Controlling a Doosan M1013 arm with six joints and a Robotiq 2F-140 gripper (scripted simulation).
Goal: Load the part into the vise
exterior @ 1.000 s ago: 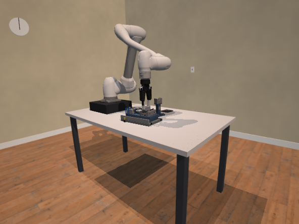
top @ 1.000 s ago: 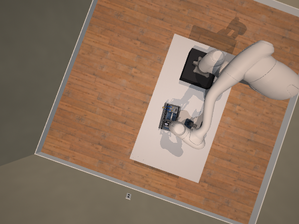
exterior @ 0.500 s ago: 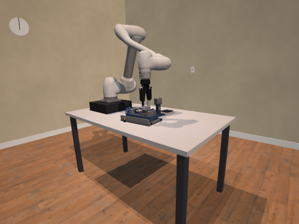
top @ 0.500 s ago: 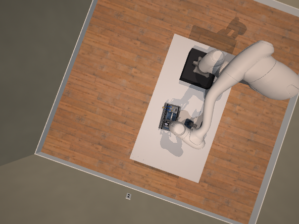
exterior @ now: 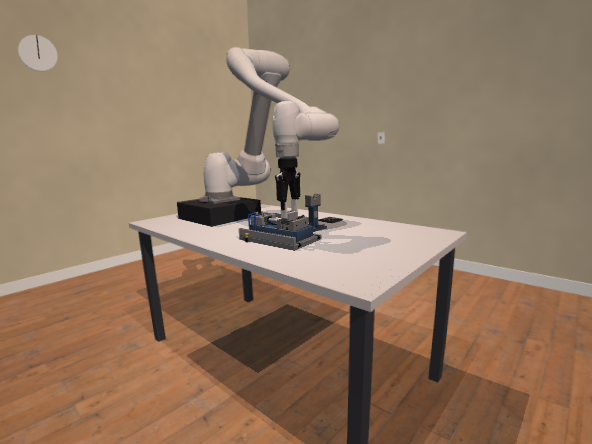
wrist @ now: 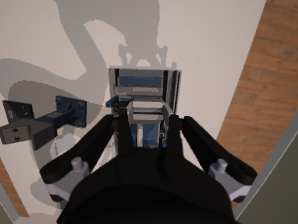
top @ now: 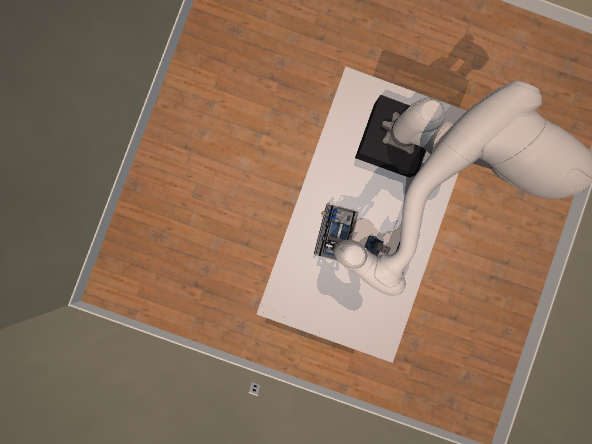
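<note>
Now: hand 7 cm past the vise base, 1 cm to the right of it and 10 cm above it. Round my hand: part 2 cm below.
</note>
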